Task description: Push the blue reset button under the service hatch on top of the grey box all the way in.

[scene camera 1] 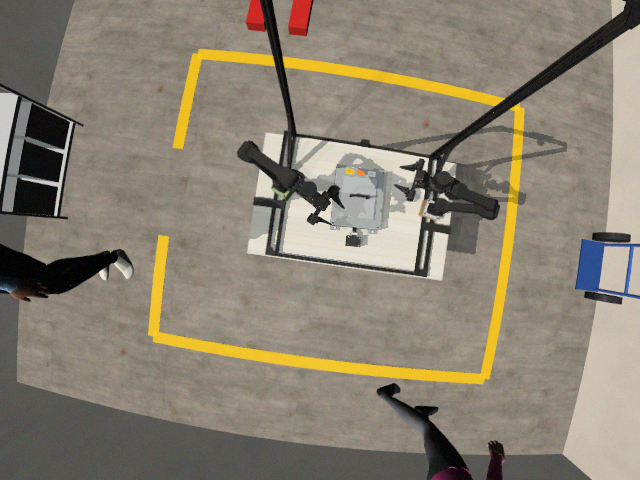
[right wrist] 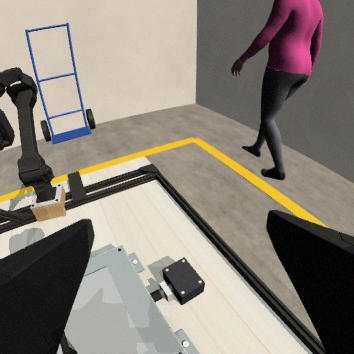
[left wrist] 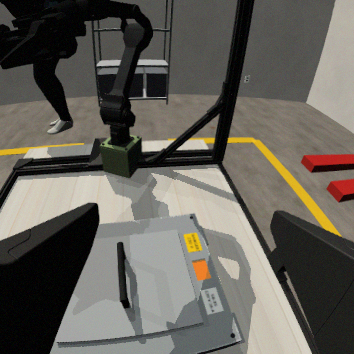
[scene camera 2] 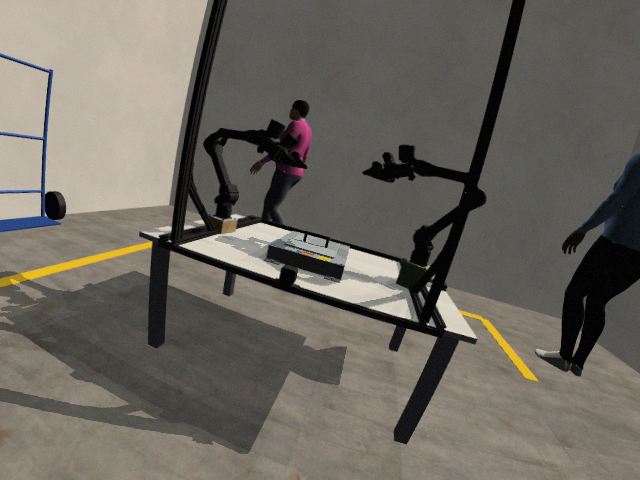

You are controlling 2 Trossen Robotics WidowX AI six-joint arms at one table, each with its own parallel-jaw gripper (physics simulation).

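Note:
The grey box [scene camera 1: 341,211] [scene camera 2: 305,260] [right wrist: 120,267] lies on the table. Its service hatch [scene camera 1: 361,183] [left wrist: 160,300] [right wrist: 95,295] lies flat over most of the top. A black bar handle [scene camera 1: 362,195] [left wrist: 122,275] stands on the hatch. The blue reset button does not show in any view. My left gripper [scene camera 1: 398,175] [scene camera 2: 303,164] [left wrist: 187,216] is open and empty, above the table and right of the box in scene camera 1. My right gripper [scene camera 1: 337,215] [scene camera 2: 366,172] [right wrist: 180,224] is open and empty, high above the box's left edge in scene camera 1.
Yellow [left wrist: 192,242], orange [left wrist: 201,270] and white [left wrist: 211,300] labels line one box edge. A black block [scene camera 1: 353,239] [right wrist: 184,281] with a plug-like end sits beside the box. Black rails [right wrist: 210,240] edge the table, and upright posts [scene camera 2: 199,118] [left wrist: 235,75] rise from them.

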